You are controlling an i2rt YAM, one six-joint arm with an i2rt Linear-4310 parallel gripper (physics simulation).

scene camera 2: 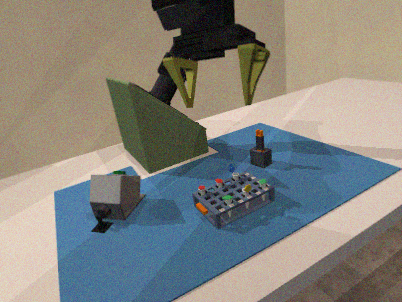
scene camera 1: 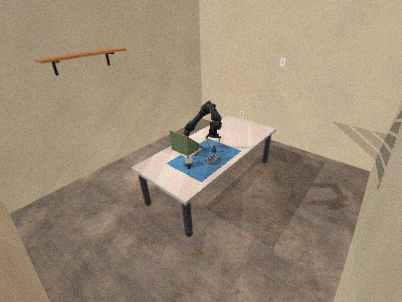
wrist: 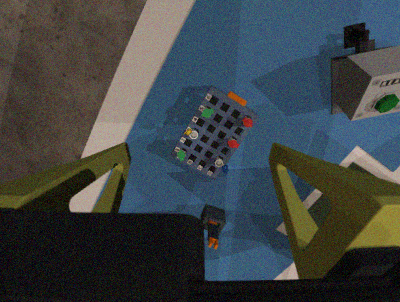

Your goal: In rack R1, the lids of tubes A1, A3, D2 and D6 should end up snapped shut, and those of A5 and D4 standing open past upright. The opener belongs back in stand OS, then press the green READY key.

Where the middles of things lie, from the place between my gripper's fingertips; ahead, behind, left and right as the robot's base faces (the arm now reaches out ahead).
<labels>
Now: the grey box with green button point(scene camera 2: 115, 196) 190 mm behind my hand, 160 mm below it and 130 mm to the right of it.
</labels>
